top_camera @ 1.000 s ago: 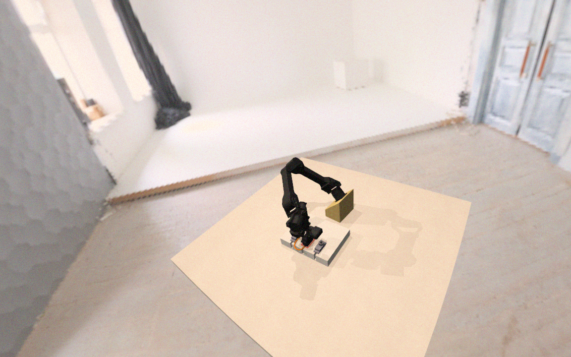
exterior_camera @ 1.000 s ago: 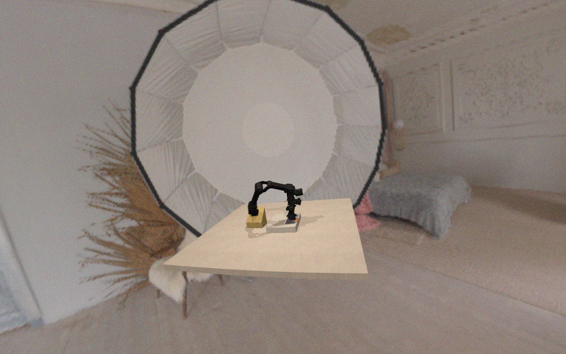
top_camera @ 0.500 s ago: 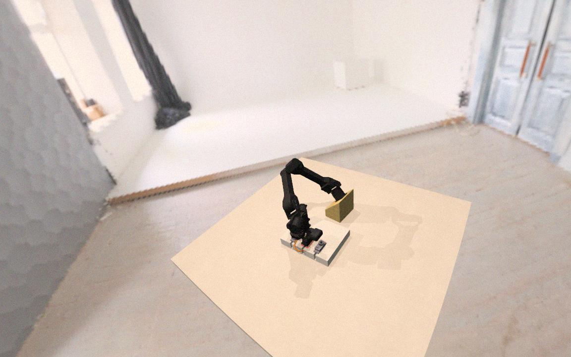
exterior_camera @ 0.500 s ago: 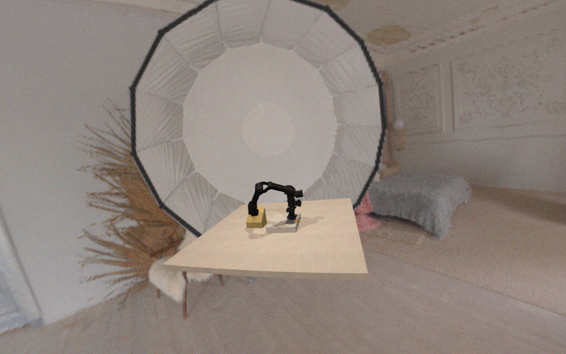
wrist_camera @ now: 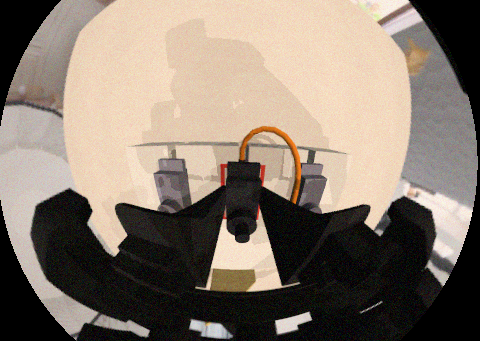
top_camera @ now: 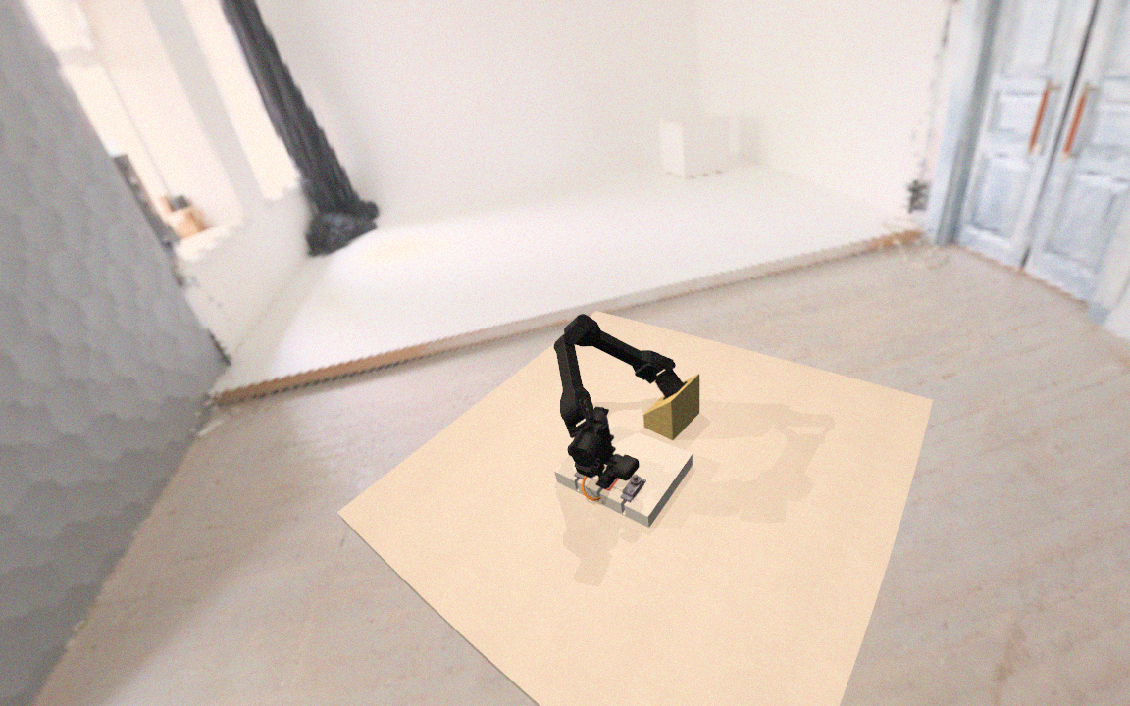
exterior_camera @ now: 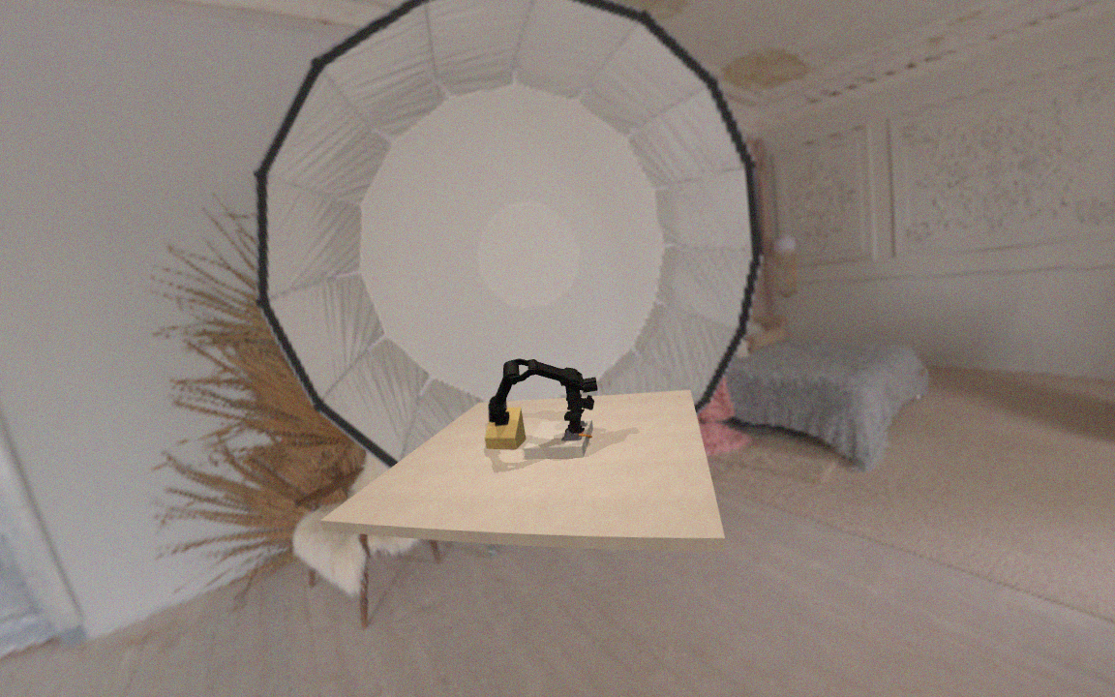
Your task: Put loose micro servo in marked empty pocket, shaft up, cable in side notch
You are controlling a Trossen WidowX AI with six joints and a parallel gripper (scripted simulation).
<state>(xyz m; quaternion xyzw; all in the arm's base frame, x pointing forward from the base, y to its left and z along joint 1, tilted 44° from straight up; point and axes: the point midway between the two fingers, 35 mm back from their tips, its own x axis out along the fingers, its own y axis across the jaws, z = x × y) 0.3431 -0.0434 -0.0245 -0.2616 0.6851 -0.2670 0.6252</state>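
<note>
My gripper tip is now 120 mm past the white deck and 40 mm above it.
</note>
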